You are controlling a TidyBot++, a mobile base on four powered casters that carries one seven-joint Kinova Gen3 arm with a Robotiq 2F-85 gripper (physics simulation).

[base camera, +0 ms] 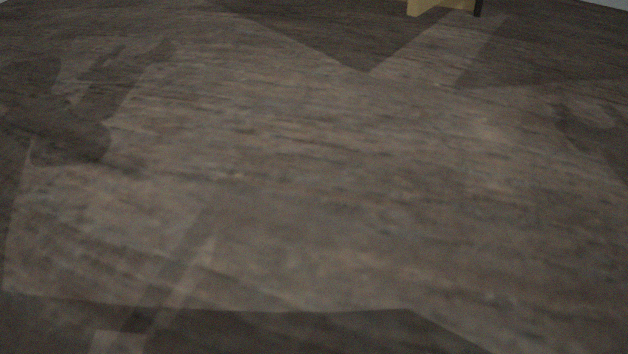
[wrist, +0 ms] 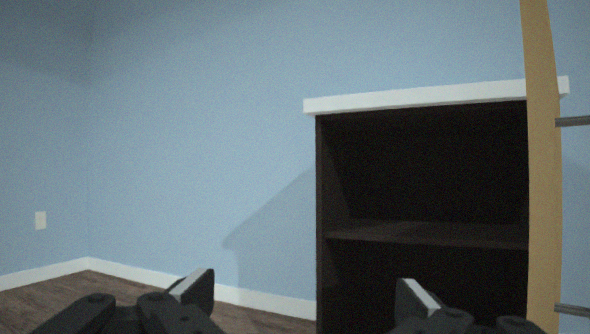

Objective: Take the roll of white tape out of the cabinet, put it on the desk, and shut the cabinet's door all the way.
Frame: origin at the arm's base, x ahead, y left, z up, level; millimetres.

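Seen in the pictures: gripper, between the fingertips: point(wrist: 303, 294).
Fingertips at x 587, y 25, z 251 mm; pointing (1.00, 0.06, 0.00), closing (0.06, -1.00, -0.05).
Offsets run from my fingertips to a thing's top centre. "*": to the spot under its first point. Level surfaces: height alone.
The cabinet point(wrist: 415, 96) stands at the right of the wrist view, with a white top and a dark interior split by a shelf @(111 mm down) point(wrist: 435, 234). Its tan door @(* 103 mm ahead, 179 mm right, 34 mm up) point(wrist: 544, 200) stands open, seen nearly edge-on, and hides the cabinet's right part. Two grey handle ends @(* 120 mm ahead, 216 mm right, 98 mm up) point(wrist: 572, 121) stick out to the right of the door. My gripper point(wrist: 303, 294) is open and empty, some way in front of the cabinet and to the left of the door. The roll of white tape and the desk do not show in either view; the cabinet's interior is very dark.
In the base camera view, the bottom of a tan panel point(base camera: 420, 6) and a dark leg @(* 586 mm ahead, 515 mm right, 617 mm down) point(base camera: 478, 7) show at the top edge. Wood floor @(648 mm down) point(base camera: 320, 200) with shadows lies before the base. A blue wall point(wrist: 175, 125) stands behind and left of the cabinet.
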